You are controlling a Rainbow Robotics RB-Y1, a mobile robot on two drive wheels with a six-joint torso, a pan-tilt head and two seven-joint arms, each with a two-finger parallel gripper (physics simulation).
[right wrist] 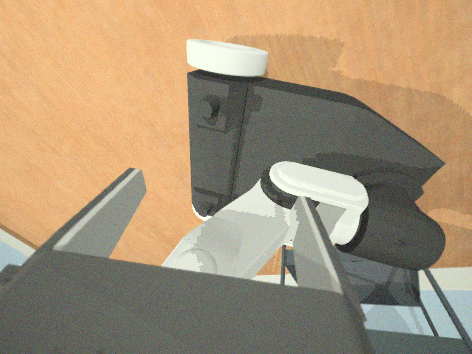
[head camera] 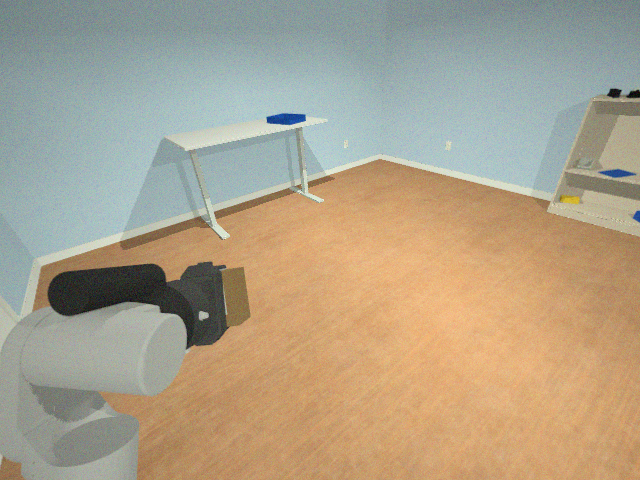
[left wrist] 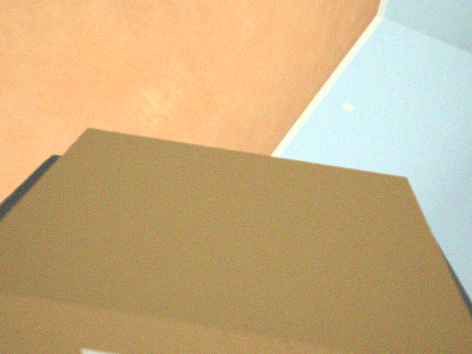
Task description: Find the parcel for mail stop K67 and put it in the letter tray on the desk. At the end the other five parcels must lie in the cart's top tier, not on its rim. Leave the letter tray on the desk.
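Places are measured from the robot's base along level axes (x ahead, y left, z up), in metres.
Pixels of known places: left gripper, fingertip midpoint: [head camera: 223, 295] [left wrist: 234, 205]; right gripper, fingertip midpoint: [right wrist: 220, 192].
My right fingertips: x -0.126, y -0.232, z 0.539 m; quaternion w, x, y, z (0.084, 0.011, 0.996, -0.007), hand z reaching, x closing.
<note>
Behind a point stands the place of what it marks.
My left gripper [head camera: 227, 298] {x 0.234, y 0.213, z 1.124 m} is shut on a brown cardboard parcel [head camera: 236, 296] {x 0.200, y 0.173, z 1.152 m} [left wrist: 225, 235] {x 0.211, y 0.231, z 1.135 m} and holds it in the air above the floor, at the lower left of the head camera view. The parcel fills the lower part of the left wrist view; a sliver of a white label shows at the bottom edge, and no text can be read. The blue letter tray [head camera: 286, 119] {x 3.002, y 0.540, z 1.004 m} sits on the white desk [head camera: 217, 134] {x 2.710, y 1.182, z 0.951 m} far off at the back. My right gripper [right wrist: 220, 192] {x -0.126, y -0.232, z 0.539 m} is open, with no parcel between its fingers. Part of the dark cart [right wrist: 395, 285] {x -0.835, y 0.433, z 0.133 m} shows at the lower right of the right wrist view.
A pale shelf unit [head camera: 580, 131] {x 2.645, y -2.128, z 0.797 m} stands at the far right, with dark objects on top, blue items and a yellow item [head camera: 570, 199] {x 2.643, y -2.286, z 0.139 m} on its shelves. Wooden floor [head camera: 413, 310] {x 1.289, y -0.466, z 0.001 m} lies between the arm and the desk. My dark wheeled base [right wrist: 300, 125] {x -0.218, y -0.160, z 0.170 m} shows in the right wrist view.
</note>
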